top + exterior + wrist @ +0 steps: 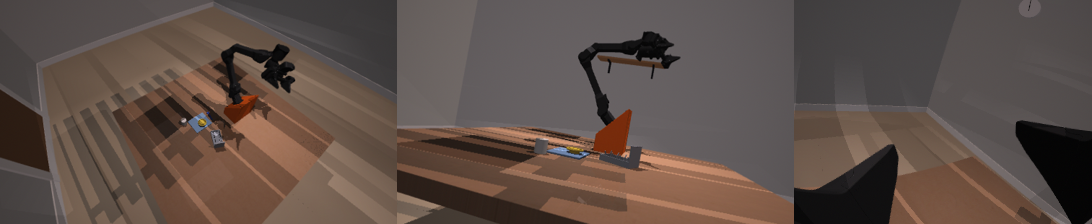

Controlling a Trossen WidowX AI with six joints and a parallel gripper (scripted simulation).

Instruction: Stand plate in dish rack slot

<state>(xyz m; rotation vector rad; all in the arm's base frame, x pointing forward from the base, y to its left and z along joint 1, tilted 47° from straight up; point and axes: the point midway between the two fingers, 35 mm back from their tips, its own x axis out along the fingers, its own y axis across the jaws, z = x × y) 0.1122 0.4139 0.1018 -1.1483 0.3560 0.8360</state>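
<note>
My gripper tip is 190 mm short of the yellow plate, 360 mm to the left of it and 500 mm above it. From my gripper tip the other things lie so: blue mat 200 mm ahead, 380 mm to the right, 510 mm below; then grey dish rack 210 mm ahead, 180 mm to the right, 490 mm below; then blue spoon 100 mm ahead, 370 mm to the right, 510 mm below.
</note>
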